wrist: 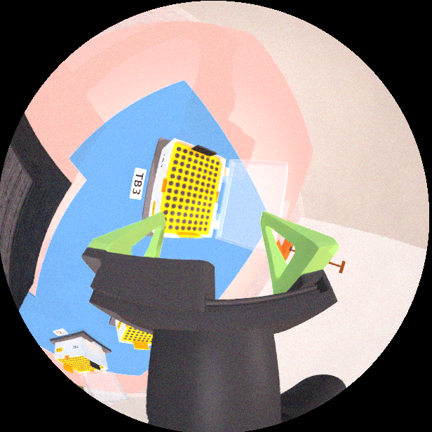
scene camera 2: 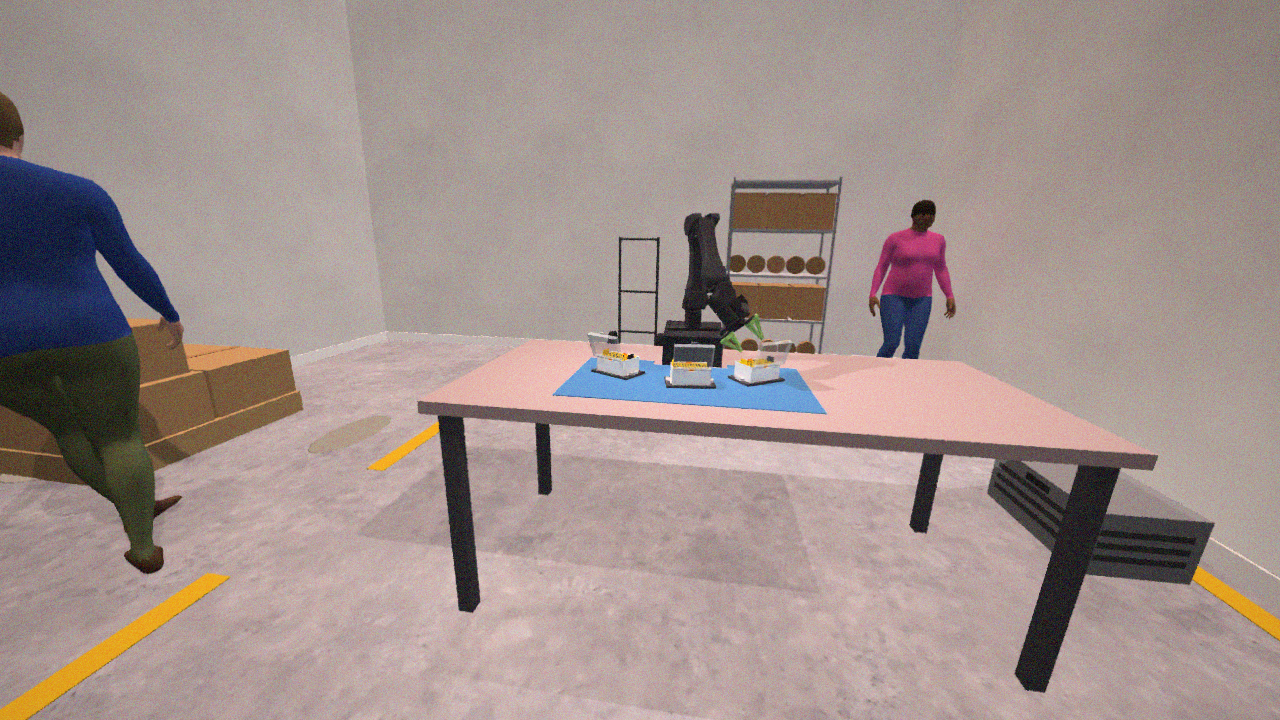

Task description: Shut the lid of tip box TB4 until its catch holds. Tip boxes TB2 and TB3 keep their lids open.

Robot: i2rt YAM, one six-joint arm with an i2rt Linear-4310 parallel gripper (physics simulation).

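Pixels of known places: gripper, fingertip midpoint: point(scene camera 2: 752, 345); arm's base at its link origin: point(scene camera 2: 692, 328).
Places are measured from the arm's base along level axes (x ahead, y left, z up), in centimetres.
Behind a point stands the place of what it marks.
Tip box TB3 point(scene camera 2: 757, 368) @[x 35.7, y 16.4, z -5.5 cm] point(wrist: 192, 192) stands on the blue mat, its clear lid point(scene camera 2: 776, 351) @[x 34.9, y 22.2, z -0.4 cm] point(wrist: 252, 205) open and leaning outward. A middle tip box point(scene camera 2: 690, 373) @[x 37.3, y -4.8, z -7.3 cm] point(wrist: 135, 334) also has its lid point(scene camera 2: 693, 352) @[x 41.4, y -4.8, z 0.4 cm] up; my gripper body partly hides the box in the wrist view. Another tip box point(scene camera 2: 617, 364) @[x 27.4, y -28.0, z -7.5 cm] point(wrist: 80, 352) stands at the mat's other end with its lid point(scene camera 2: 603, 342) @[x 28.9, y -32.5, z 0.3 cm] point(wrist: 106, 389) open. I cannot tell which of these two is TB4; their labels are too small or hidden. My gripper point(scene camera 2: 750, 342) @[x 28.3, y 16.2, z -0.1 cm] point(wrist: 212, 216) is open and empty, above and behind TB3.
The blue mat point(scene camera 2: 617, 391) @[x 42.1, y -27.4, z -11.9 cm] point(wrist: 125, 125) lies on the pink table point(scene camera 2: 913, 394) @[x 40.2, y 64.7, z -12.2 cm] point(wrist: 150, 62). A shelf rack point(scene camera 2: 785, 184) and a person in pink point(scene camera 2: 913, 264) stand behind the table. A person in blue point(scene camera 2: 53, 259) is at the far left near cardboard boxes point(scene camera 2: 250, 380).
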